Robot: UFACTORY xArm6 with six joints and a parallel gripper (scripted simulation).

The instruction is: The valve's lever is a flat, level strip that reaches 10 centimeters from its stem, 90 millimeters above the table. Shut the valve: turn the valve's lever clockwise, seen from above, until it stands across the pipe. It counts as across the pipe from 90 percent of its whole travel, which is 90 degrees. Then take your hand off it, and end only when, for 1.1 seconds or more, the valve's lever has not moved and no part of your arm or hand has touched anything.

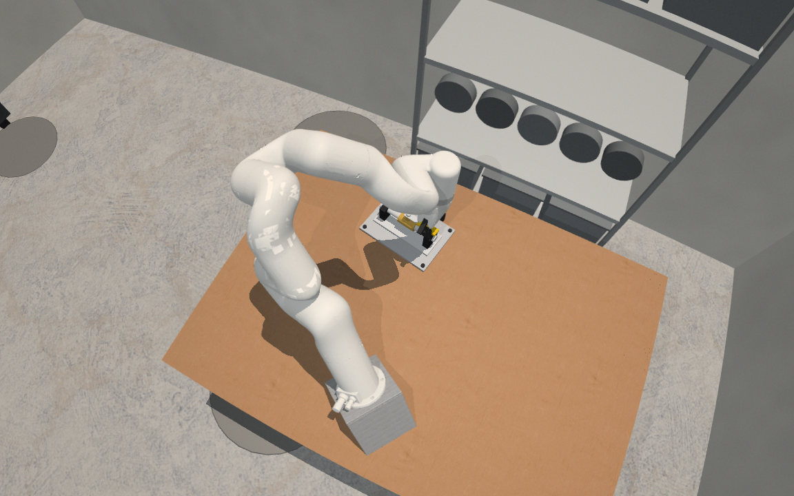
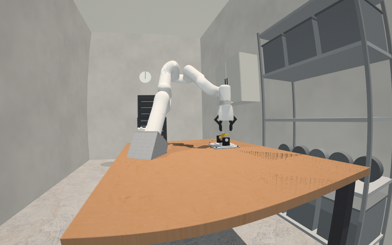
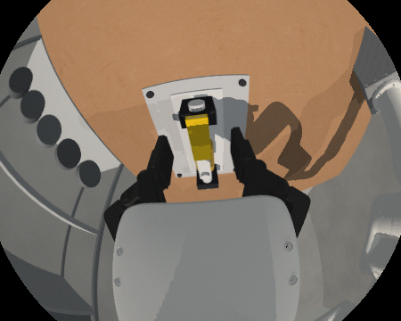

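My gripper is now 5 cm to the right of the valve lever, 4 cm above it and 1 cm short of it.
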